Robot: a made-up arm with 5 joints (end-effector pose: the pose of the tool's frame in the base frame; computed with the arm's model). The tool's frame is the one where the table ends. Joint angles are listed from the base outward.
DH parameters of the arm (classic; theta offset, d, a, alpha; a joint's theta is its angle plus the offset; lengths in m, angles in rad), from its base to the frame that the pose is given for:
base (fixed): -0.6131 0 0.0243 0
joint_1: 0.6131 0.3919 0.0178 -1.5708
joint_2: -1.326 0 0.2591 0
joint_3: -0.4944 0 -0.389 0
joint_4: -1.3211 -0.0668 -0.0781 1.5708
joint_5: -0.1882 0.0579 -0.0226 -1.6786
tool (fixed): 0.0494 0.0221 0 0
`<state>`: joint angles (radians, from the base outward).
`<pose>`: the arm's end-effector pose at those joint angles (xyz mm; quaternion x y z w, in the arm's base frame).
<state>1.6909 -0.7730 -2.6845 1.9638 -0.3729</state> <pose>86.8 -267.1 1025.1 0.8707 0.0382 -0.4750 0.1215</pose>
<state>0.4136 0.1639 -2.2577 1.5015 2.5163</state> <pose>513.1 95.1 899.0 0.4829 0.1432 0.6160 0.6057</pose>
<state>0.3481 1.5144 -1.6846 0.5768 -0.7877</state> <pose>479.1 114.6 -91.5 0.2475 -0.4759 -0.6021 0.5914</pose>
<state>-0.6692 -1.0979 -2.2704 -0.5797 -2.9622</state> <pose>-376.0 185.7 906.2 0.4892 0.5487 -0.6721 0.0885</pose>
